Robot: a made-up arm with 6 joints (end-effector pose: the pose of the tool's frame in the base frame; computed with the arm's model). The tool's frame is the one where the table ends. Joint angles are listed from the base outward.
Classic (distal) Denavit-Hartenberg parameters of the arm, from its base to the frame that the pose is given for. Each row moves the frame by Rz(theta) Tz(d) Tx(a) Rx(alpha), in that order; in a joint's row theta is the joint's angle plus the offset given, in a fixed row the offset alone. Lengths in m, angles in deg.
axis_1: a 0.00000, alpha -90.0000, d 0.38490, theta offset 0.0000
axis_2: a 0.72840, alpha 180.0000, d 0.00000, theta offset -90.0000
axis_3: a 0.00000, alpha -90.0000, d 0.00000, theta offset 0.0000
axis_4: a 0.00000, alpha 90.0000, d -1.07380, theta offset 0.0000
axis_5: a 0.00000, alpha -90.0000, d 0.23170, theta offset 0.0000
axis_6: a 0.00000, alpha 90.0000, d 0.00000, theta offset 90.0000
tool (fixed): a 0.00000, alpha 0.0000, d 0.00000, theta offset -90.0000
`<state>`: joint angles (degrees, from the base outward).
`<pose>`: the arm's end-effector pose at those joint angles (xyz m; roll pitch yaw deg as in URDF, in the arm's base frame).
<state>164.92 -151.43 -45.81 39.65 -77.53 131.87</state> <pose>0.7994 -0.0306 0.7395 -121.01 -24.23 121.82</pose>
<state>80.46 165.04 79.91 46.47 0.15 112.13</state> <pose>0.2314 0.4139 -1.3745 -157.35 85.03 81.71</pose>
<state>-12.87 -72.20 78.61 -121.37 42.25 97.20</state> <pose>-1.4691 0.4594 1.3040 173.45 -41.80 -142.51</pose>
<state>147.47 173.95 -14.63 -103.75 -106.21 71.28</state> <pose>0.7726 -0.5581 0.0433 -156.66 15.51 -137.07</pose>
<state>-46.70 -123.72 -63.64 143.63 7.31 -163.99</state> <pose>0.0059 0.2657 0.9798 14.17 -53.96 -39.33</pose>
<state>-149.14 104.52 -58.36 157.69 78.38 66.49</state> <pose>0.3634 -0.0326 -0.1979 -28.61 -53.78 -8.14</pose>
